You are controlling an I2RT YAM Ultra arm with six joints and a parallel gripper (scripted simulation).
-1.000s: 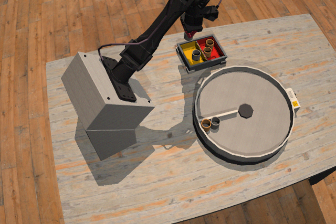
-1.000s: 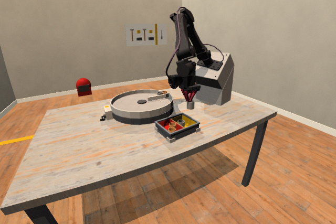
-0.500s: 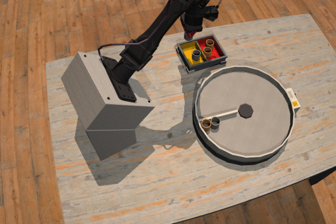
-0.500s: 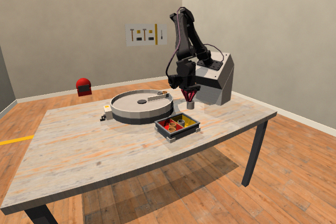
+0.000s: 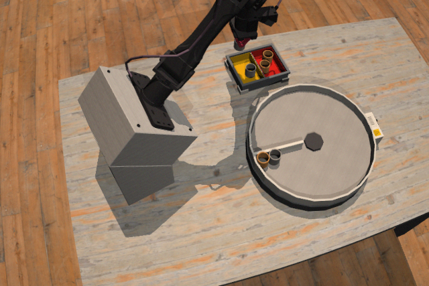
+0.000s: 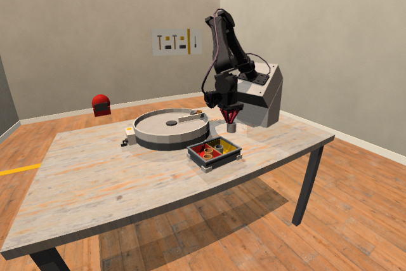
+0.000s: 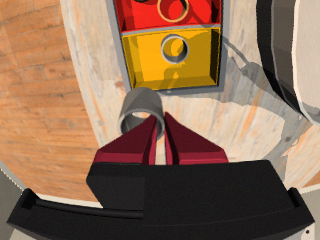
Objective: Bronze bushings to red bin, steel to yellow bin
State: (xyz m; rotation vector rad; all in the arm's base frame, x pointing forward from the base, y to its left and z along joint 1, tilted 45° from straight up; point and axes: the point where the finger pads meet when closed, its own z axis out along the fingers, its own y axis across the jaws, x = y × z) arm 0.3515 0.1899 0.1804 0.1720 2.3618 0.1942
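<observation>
Now: the yellow bin 140 mm below my hand, 20 mm to the right of it and 20 mm ahead of it. Also, from my hand: red bin 140 mm below, 110 mm ahead, 20 mm to the right; then turntable 370 mm to the right, 100 mm below, 100 mm ahead; then two-part bin tray 130 mm below, 60 mm ahead, 20 mm to the right.
</observation>
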